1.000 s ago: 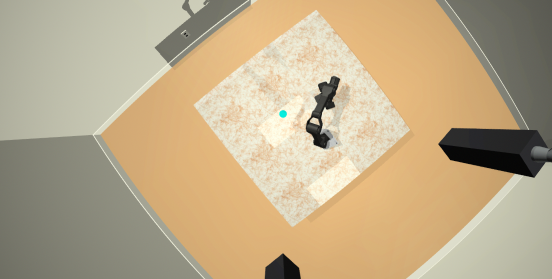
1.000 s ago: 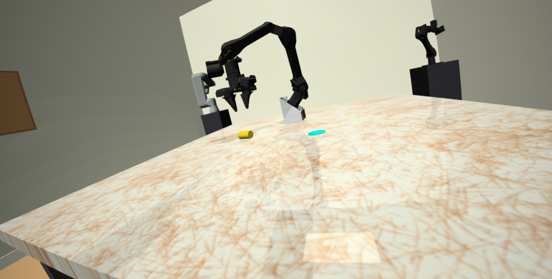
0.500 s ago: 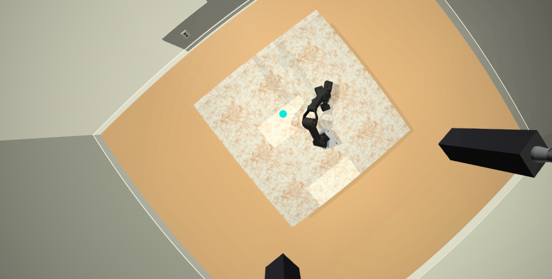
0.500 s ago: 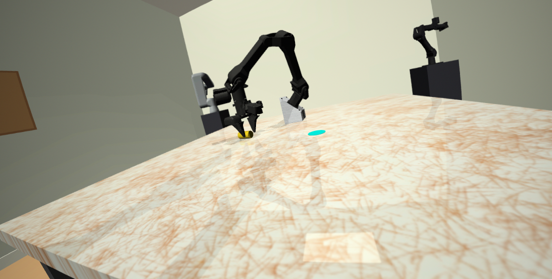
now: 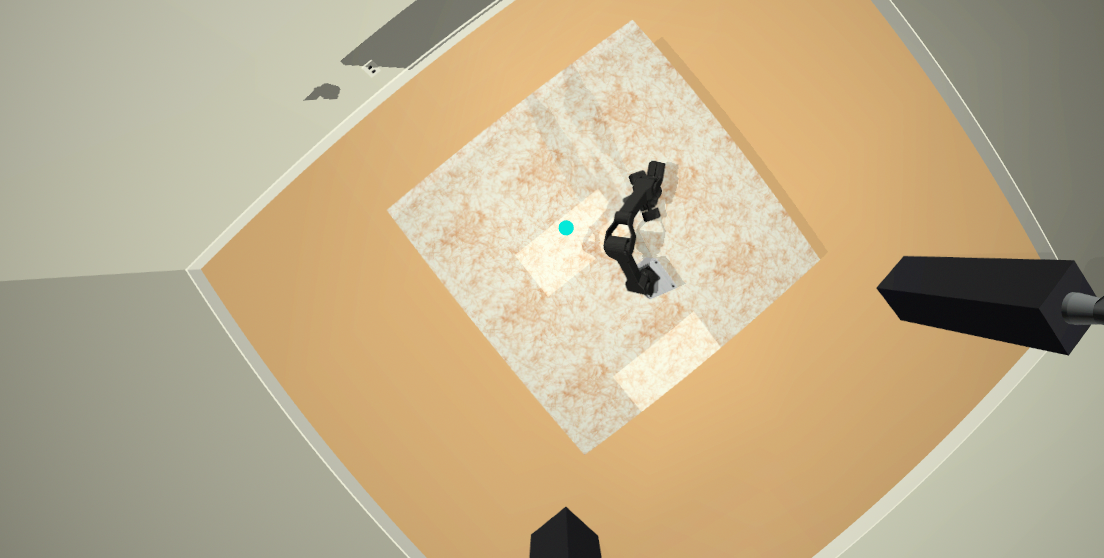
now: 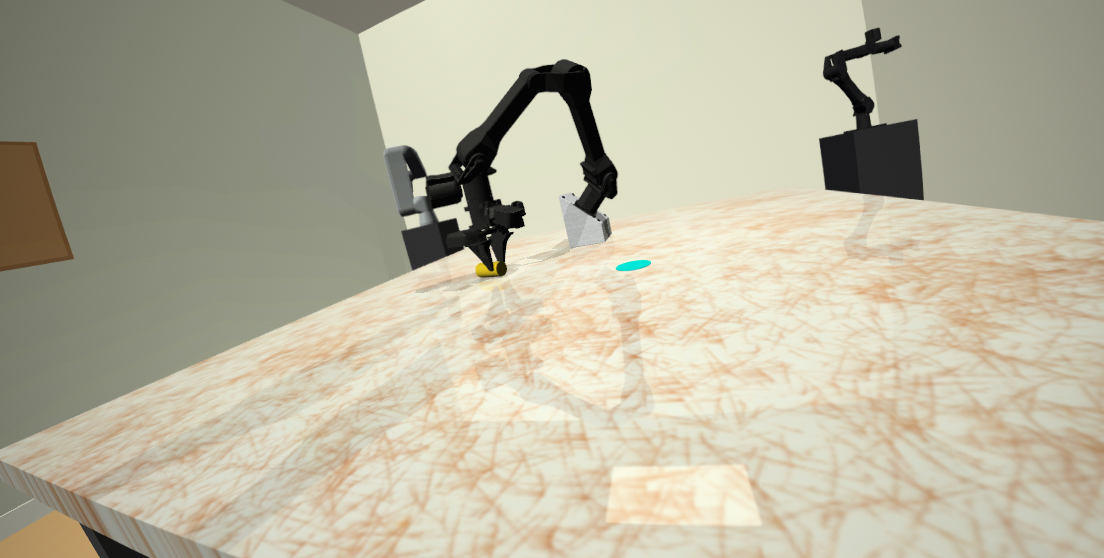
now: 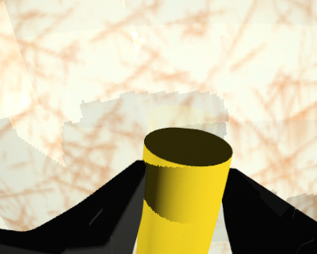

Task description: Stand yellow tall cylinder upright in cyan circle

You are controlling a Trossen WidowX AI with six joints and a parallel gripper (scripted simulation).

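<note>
The cyan circle is 12 cm ahead of my gripper tip, 29 cm to the left of it and 2 cm below it. From my gripper tip the other things lie so: yellow tall cylinder: 1 cm behind, 2 cm to the right.
</note>
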